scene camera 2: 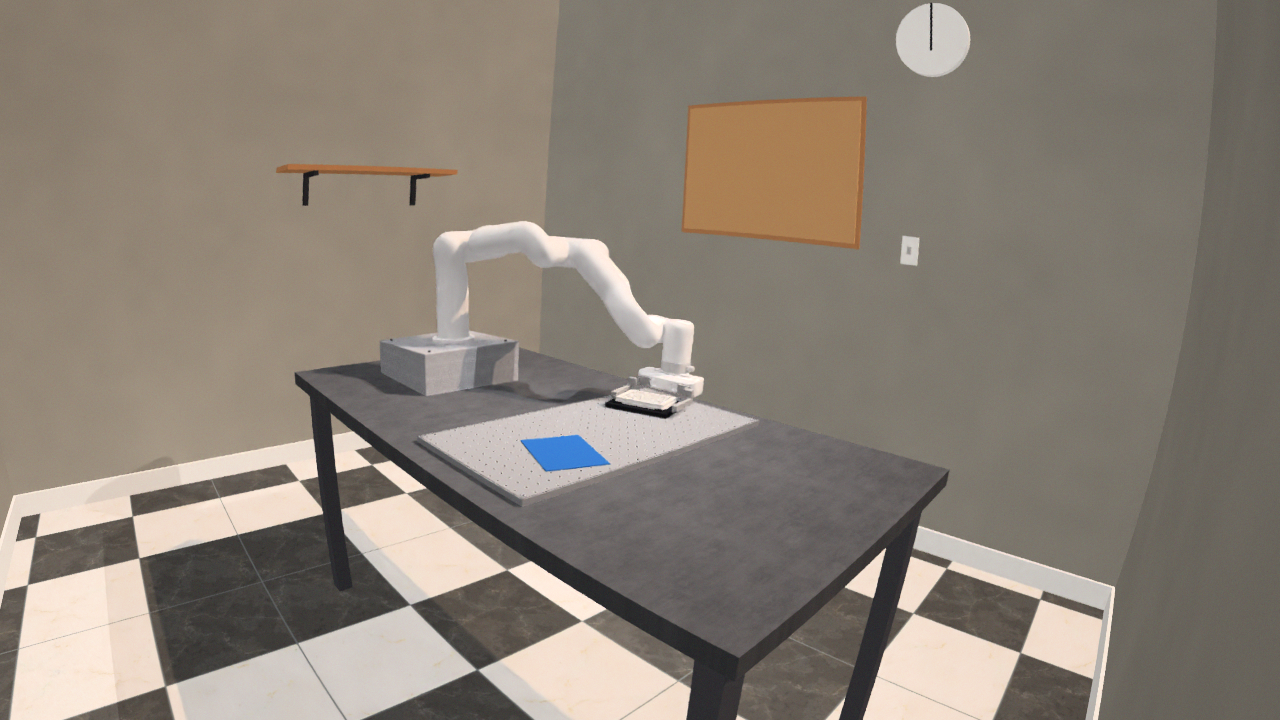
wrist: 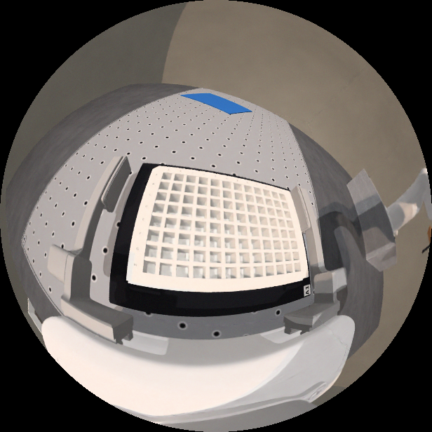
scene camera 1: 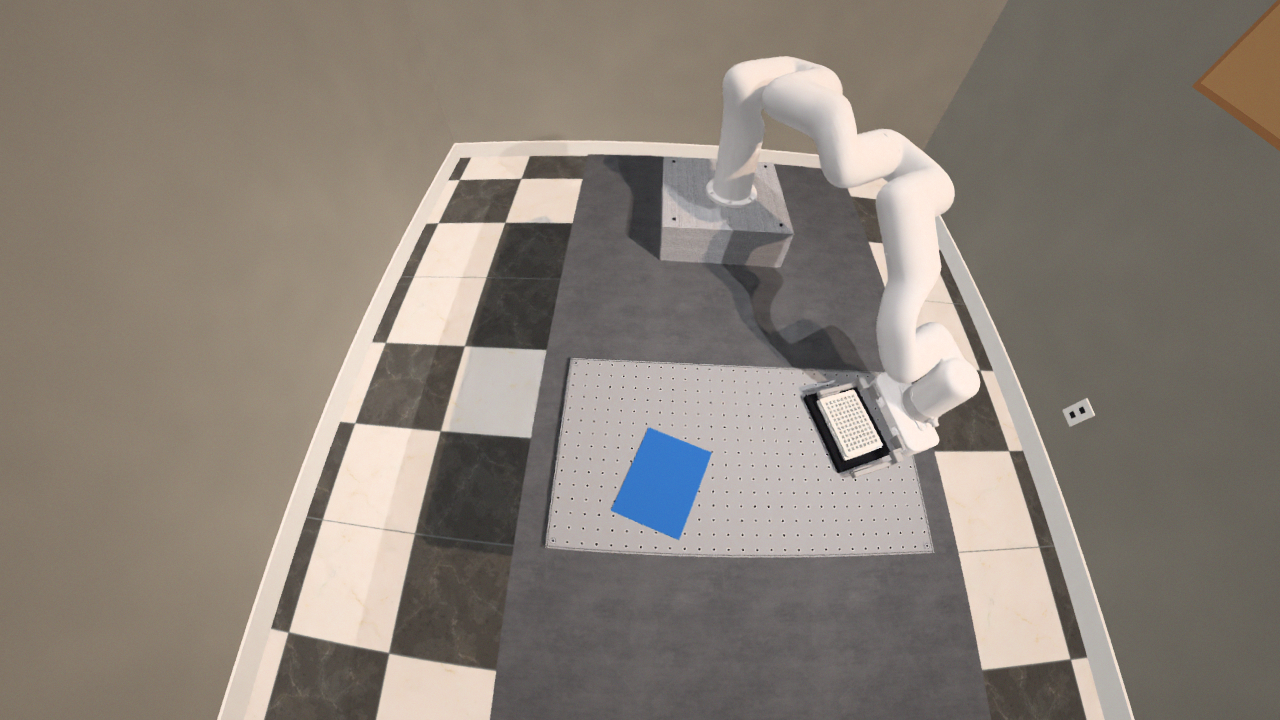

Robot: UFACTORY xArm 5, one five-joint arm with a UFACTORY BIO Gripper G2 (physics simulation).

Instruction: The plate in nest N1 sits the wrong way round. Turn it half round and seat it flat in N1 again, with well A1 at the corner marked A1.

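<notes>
A white plate (scene camera 1: 850,423) (scene camera 2: 645,398) (wrist: 222,227) with a grid of wells lies in the black nest (scene camera 1: 824,445) (scene camera 2: 639,409) (wrist: 210,303). In the wrist view a small A1 label (wrist: 307,290) shows on the nest's near right corner. Small marks run along the plate's left rim there, too small to read. Whether the plate is fully flat cannot be told. My gripper (scene camera 1: 830,431) (scene camera 2: 648,399) (wrist: 209,195) is open, with one finger beside each short end of the plate. In the wrist view the left finger stands apart from the nest; the right finger looks close to the plate's end.
The nest stands on a perforated grey board (scene camera 1: 742,510) (scene camera 2: 501,479) (wrist: 170,135) on the dark table (scene camera 1: 733,626) (scene camera 2: 760,528). A flat blue rectangle (scene camera 1: 662,483) (scene camera 2: 564,452) (wrist: 217,103) lies on the board's other half. The arm's grey base block (scene camera 1: 726,243) (scene camera 2: 447,367) stands at the table's back.
</notes>
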